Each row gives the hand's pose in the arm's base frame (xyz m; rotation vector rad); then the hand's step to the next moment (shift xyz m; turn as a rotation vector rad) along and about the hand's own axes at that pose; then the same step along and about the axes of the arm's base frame.
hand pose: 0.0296 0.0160 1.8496 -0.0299 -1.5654 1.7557
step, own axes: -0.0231 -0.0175 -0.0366 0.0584 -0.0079 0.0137
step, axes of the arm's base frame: 0.0432 0.0172 -0.0045 -0.0437 0.0199 0.0368
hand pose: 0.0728 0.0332 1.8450 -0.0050 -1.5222 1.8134
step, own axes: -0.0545 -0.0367 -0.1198 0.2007 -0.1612 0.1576
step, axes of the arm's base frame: 0.1127 0.0719 -0.0282 -0.1289 -0.0240 0.2719
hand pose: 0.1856 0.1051 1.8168 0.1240 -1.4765 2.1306
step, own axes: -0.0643 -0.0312 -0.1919 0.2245 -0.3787 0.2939
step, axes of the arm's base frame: 0.1123 0.1547 -0.0733 -0.0757 -0.0812 0.5176
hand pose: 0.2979 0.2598 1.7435 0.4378 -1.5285 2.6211
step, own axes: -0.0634 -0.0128 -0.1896 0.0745 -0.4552 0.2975
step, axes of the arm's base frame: 0.0242 0.1748 -0.0948 0.0843 -0.0344 0.5413
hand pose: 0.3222 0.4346 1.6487 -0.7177 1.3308 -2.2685
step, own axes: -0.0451 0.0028 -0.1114 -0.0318 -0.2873 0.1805
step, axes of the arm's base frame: -0.0331 0.0998 -0.0583 0.1104 0.0290 0.3211
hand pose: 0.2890 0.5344 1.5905 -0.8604 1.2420 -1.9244
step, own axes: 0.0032 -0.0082 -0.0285 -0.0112 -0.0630 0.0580
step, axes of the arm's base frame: -0.0265 0.0136 -0.0011 0.0415 0.0010 0.0757
